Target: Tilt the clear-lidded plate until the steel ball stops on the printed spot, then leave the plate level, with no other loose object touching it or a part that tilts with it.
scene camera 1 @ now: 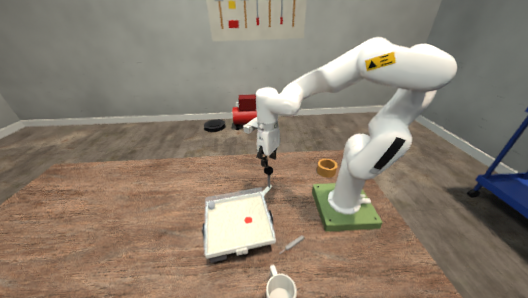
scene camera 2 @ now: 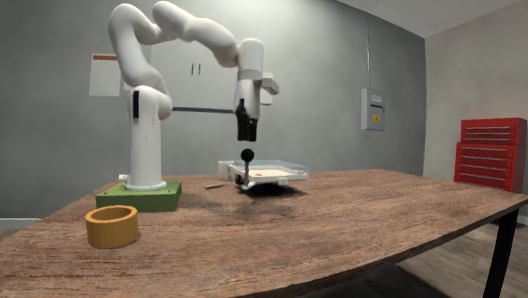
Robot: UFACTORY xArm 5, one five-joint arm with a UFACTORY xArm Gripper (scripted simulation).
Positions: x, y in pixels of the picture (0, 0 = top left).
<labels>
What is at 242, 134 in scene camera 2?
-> My gripper.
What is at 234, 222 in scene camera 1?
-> A clear-lidded white plate.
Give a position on a clear-lidded white plate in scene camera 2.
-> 256, 171
</labels>
